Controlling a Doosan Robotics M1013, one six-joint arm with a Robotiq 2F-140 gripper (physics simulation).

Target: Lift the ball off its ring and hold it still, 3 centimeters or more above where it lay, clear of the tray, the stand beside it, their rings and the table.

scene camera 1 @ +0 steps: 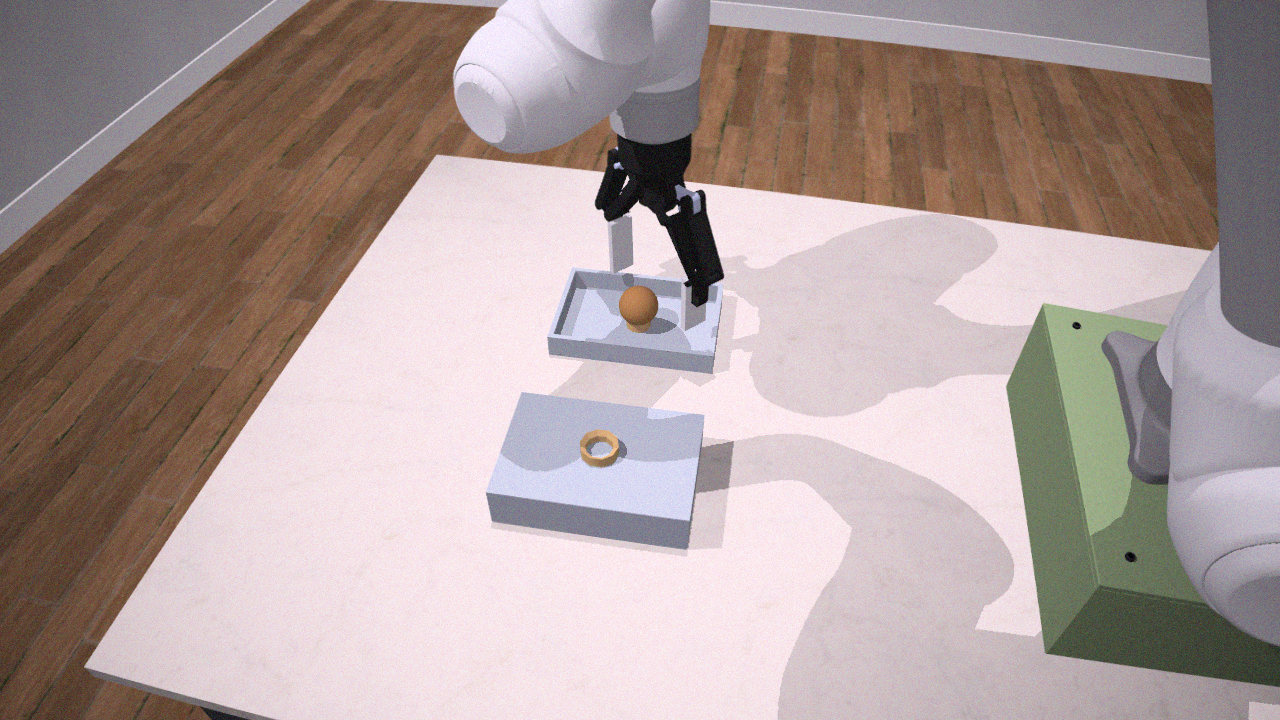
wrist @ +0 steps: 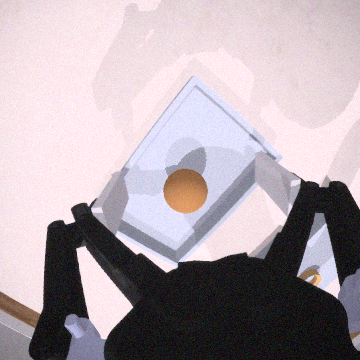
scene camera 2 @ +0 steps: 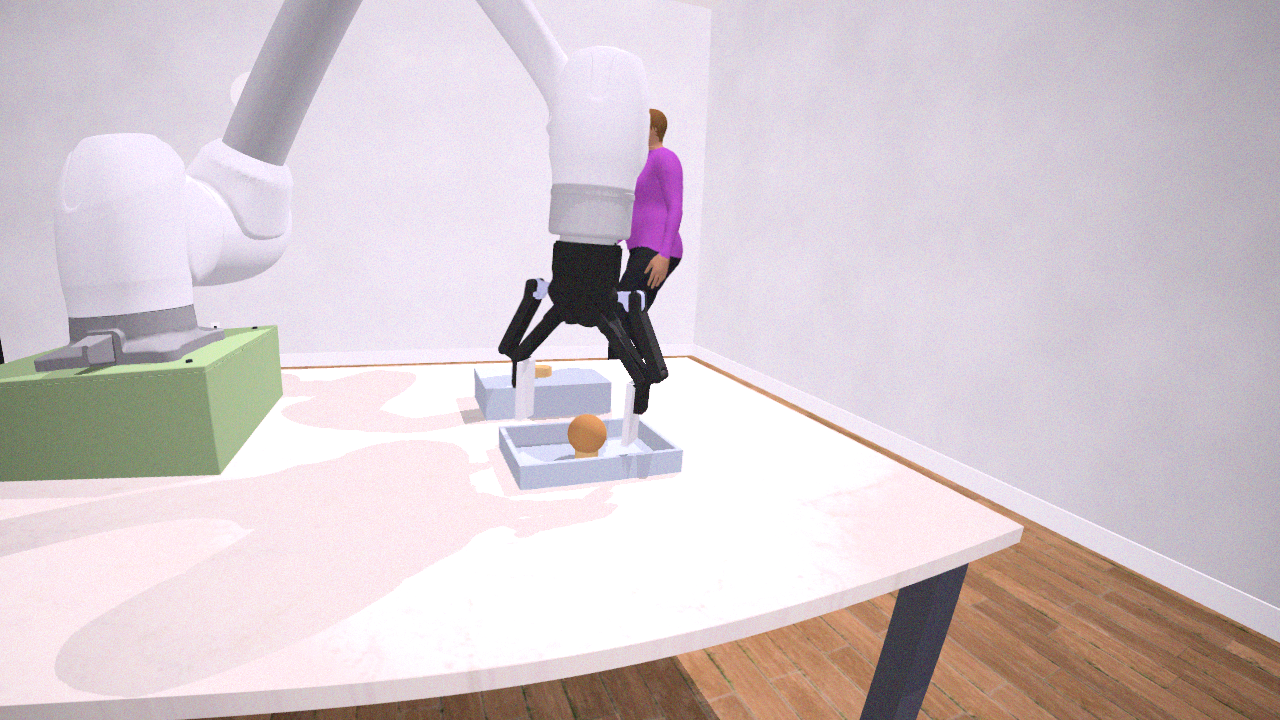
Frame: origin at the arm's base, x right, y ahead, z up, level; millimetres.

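Where they show: gripper, fingertip midpoint: [scene camera 1: 656, 294] [wrist: 190, 175] [scene camera 2: 574, 429]; arm's base, origin of the base link: [scene camera 2: 139, 353].
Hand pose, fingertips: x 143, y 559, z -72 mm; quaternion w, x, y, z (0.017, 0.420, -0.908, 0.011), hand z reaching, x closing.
Observation:
Each offset is from my fingertips to the top centre of the thing. "*": to the spot under its first point.
An orange ball @(dx -11, dy +18, dz +13 mm) [scene camera 1: 638, 305] [scene camera 2: 587, 433] [wrist: 185, 190] rests on a small tan ring @(* dx -25, dy +15, dz -33 mm) [scene camera 1: 638, 327] [scene camera 2: 586, 454] inside the shallow light-blue tray @(dx -11, dy +18, dz -16 mm) [scene camera 1: 626, 350] [scene camera 2: 581, 471] [wrist: 220, 211]. The ball hides most of this ring. My gripper [scene camera 1: 657, 298] [scene camera 2: 577, 431] [wrist: 190, 175] is open, pointing down, with nothing held. Its pale fingertips are low over the tray, one on each side of the ball, with a gap on both sides. In scene camera 1, the right fingertip overlaps the tray's inside; whether it touches the tray cannot be told.
A light-blue block-like stand [scene camera 1: 590, 519] [scene camera 2: 572, 399] [wrist: 325, 250] is beside the tray, with an empty tan ring @(* dx -265, dy -1, dz +10 mm) [scene camera 1: 599, 462] [scene camera 2: 543, 370] on top. The arm's base is on a green block [scene camera 1: 1065, 501] [scene camera 2: 241, 402]. A person in purple [scene camera 2: 657, 201] is beyond the table.

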